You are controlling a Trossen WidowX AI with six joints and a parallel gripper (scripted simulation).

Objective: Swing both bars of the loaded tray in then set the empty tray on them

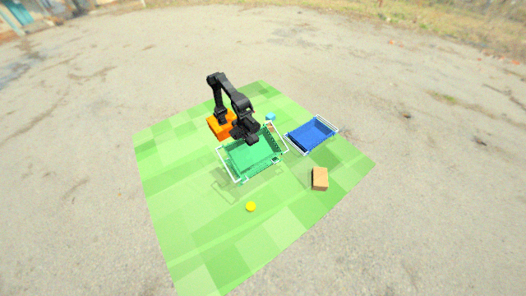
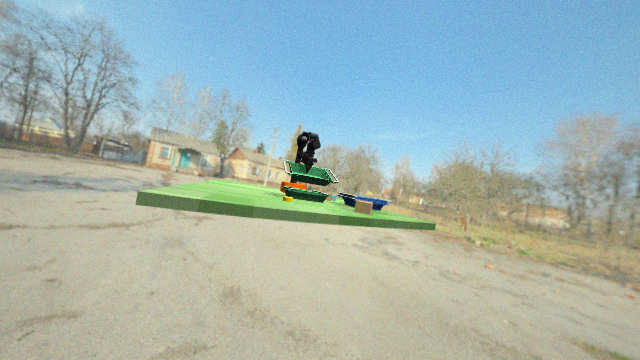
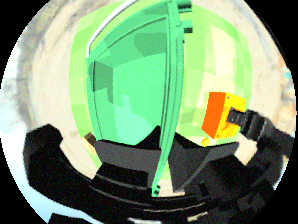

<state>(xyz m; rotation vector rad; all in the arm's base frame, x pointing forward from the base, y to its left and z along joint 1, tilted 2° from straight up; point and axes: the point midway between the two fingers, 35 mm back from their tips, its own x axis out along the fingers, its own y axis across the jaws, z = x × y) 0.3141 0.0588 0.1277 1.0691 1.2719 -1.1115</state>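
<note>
My gripper tip is 7 cm short of the green tray and 1 cm to the right of it. Also, from my gripper tip: small box: 18 cm behind, 24 cm to the left, 16 cm below; then cyan cube: 27 cm behind, 30 cm to the left, 16 cm below.
</note>
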